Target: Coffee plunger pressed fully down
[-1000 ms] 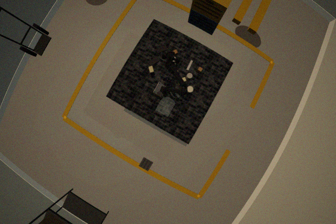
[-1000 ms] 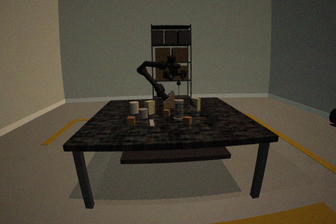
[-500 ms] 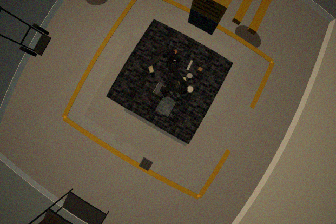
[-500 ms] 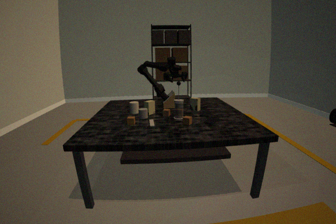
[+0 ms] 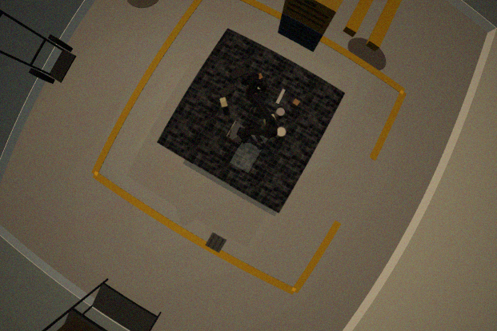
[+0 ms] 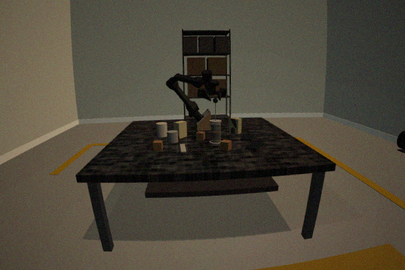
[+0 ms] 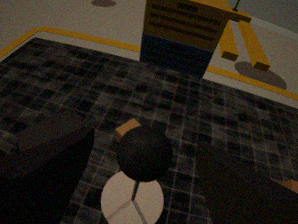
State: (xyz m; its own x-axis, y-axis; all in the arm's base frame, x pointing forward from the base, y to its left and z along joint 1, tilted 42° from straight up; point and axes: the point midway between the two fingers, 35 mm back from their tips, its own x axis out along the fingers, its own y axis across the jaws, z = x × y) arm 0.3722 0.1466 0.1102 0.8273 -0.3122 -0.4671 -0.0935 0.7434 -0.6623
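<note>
The coffee press is 2 cm behind my gripper tip and 14 cm below it.
</note>
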